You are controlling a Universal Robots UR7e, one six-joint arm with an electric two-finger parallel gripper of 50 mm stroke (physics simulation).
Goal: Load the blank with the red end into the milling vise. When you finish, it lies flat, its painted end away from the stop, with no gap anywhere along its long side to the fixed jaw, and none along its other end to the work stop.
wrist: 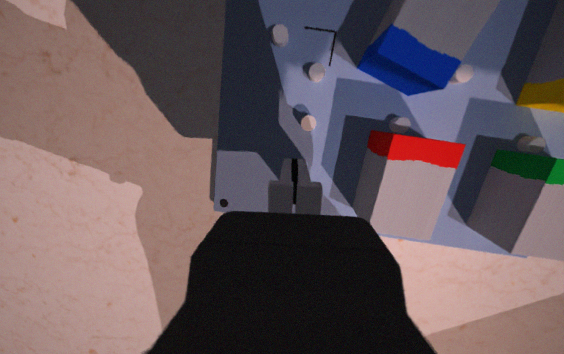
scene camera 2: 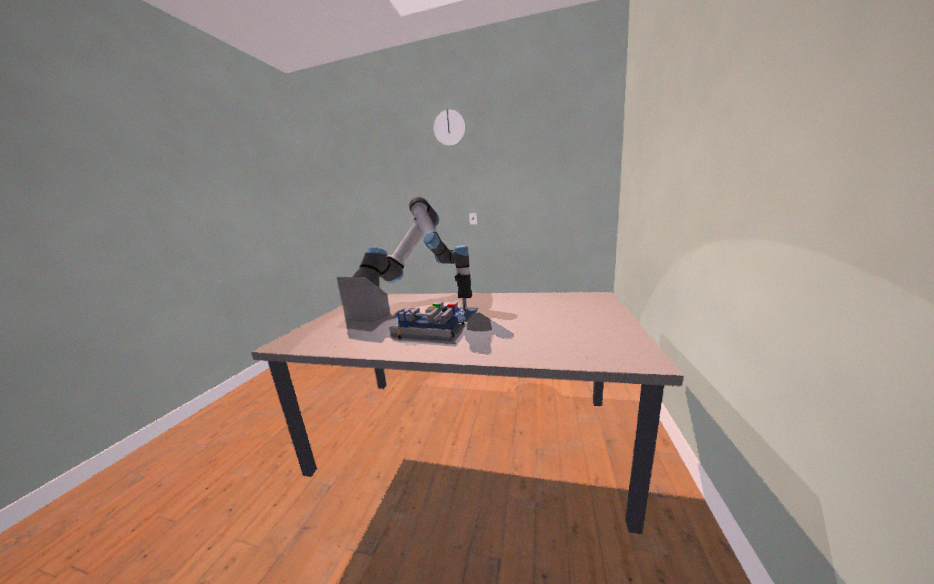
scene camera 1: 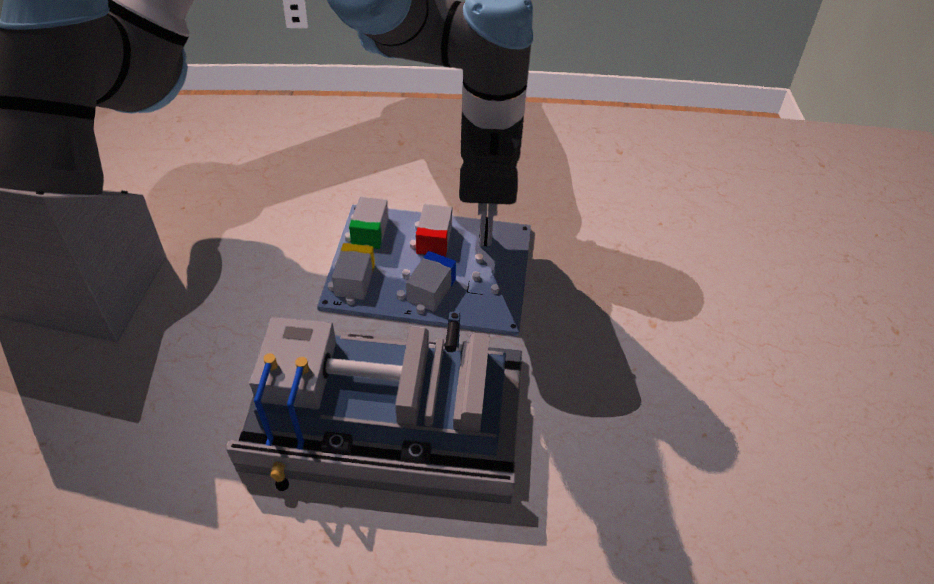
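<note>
The blank with the red end point(scene camera 1: 434, 228) point(wrist: 411, 195) point(scene camera 2: 451, 305) lies on the blue plate point(scene camera 1: 511, 241) point(wrist: 245, 170), its red end toward the vise. My gripper point(scene camera 1: 486, 241) point(wrist: 293, 172) point(scene camera 2: 464, 307) is shut and empty. It points down over the plate, to the right of the red-ended blank in scene camera 1, apart from it; the exact height is unclear. The milling vise point(scene camera 1: 365, 406) point(scene camera 2: 427, 320) stands in front of the plate. Its rod-side jaw point(scene camera 1: 411, 378) and right-hand jaw point(scene camera 1: 472, 385) stand apart, with a thin upright strip between. A dark stop post point(scene camera 1: 452, 333) stands at the gap's plate-side end.
Blanks with a green end point(scene camera 1: 365, 232) point(wrist: 527, 167), a yellow end point(scene camera 1: 353, 274) and a blue end point(scene camera 1: 428, 282) point(wrist: 410, 62) lie on the plate among small round pegs. The blue-ended one is turned askew. Blue hoses point(scene camera 1: 262, 395) rise at the vise's left end.
</note>
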